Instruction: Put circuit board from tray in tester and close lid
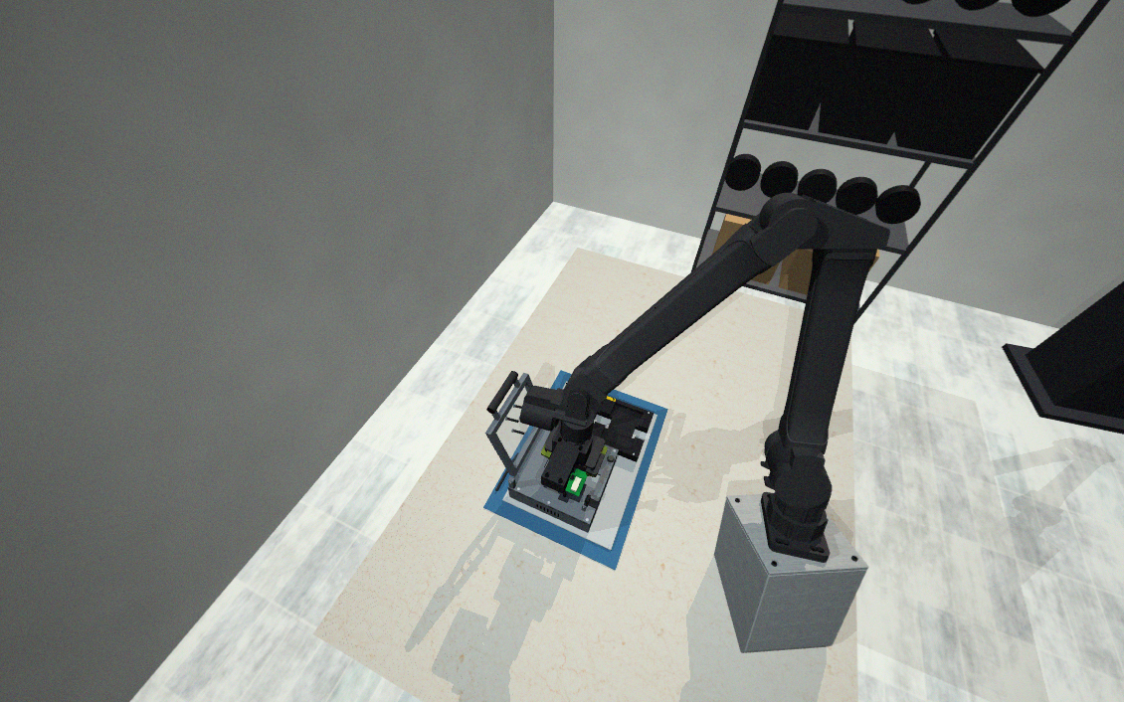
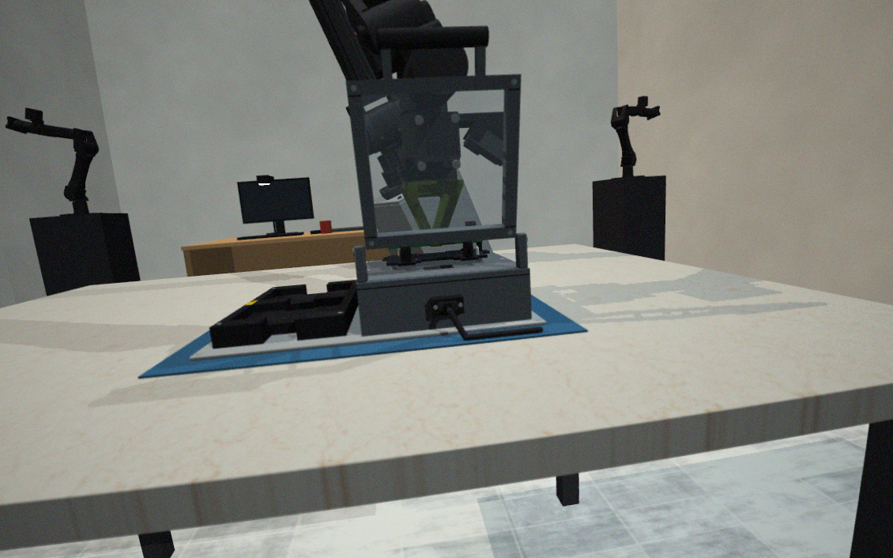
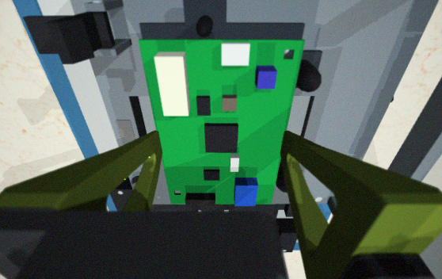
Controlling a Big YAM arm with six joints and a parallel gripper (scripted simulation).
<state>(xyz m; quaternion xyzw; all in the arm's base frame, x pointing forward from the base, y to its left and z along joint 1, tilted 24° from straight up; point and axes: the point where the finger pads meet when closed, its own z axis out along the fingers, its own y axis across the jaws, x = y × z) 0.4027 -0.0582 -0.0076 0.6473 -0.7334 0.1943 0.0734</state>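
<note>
The green circuit board is right at my hand. Also, from my hand: latch hook 70 mm to the left, 50 mm behind; then dark plate 20 mm below, 10 mm to the left, 10 mm ahead; then clear lid 120 mm ahead, 90 mm above, 20 mm to the right.
</note>
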